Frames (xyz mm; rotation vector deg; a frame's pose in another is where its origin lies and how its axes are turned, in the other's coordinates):
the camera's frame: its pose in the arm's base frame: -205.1 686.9 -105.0 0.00 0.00 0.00
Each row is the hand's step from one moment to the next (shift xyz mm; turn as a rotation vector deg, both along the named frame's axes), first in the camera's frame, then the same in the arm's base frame.
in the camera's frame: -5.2 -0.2 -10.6 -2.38 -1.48 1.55
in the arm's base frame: -5.2 -0.2 -10.6 -2.38 -1.48 1.55
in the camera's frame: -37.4 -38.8 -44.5 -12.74 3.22 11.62
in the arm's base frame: -37.4 -38.8 -44.5 -12.74 3.22 11.62
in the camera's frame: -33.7 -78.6 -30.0 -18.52 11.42 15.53
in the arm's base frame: -33.7 -78.6 -30.0 -18.52 11.42 15.53
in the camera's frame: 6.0 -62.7 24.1 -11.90 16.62 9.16
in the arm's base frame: 6.0 -62.7 24.1 -11.90 16.62 9.16
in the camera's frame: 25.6 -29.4 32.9 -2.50 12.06 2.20
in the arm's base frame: 25.6 -29.4 32.9 -2.50 12.06 2.20
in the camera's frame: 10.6 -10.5 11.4 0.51 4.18 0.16
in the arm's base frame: 10.6 -10.5 11.4 0.51 4.18 0.16
